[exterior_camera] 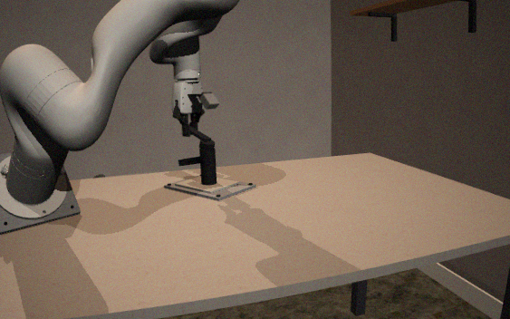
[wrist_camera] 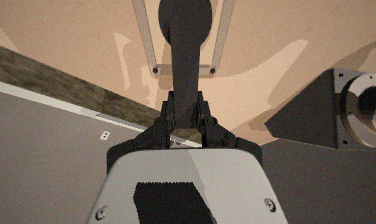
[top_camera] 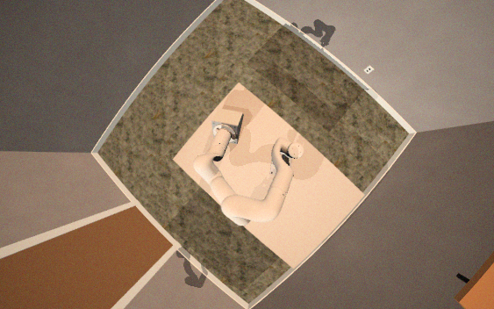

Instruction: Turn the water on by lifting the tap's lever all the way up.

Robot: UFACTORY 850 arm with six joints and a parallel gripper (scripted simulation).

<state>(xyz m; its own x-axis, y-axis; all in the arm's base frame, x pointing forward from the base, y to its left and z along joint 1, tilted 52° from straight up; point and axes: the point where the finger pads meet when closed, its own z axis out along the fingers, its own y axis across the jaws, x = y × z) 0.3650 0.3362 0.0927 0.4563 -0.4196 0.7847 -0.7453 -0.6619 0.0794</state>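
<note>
Now: hand 40 mm to the left of the dark lever, 30 mm short of it and 30 mm above it. The rest, counted from my hand: plate: 170 mm below, 60 mm to the right, 40 mm ahead.
</note>
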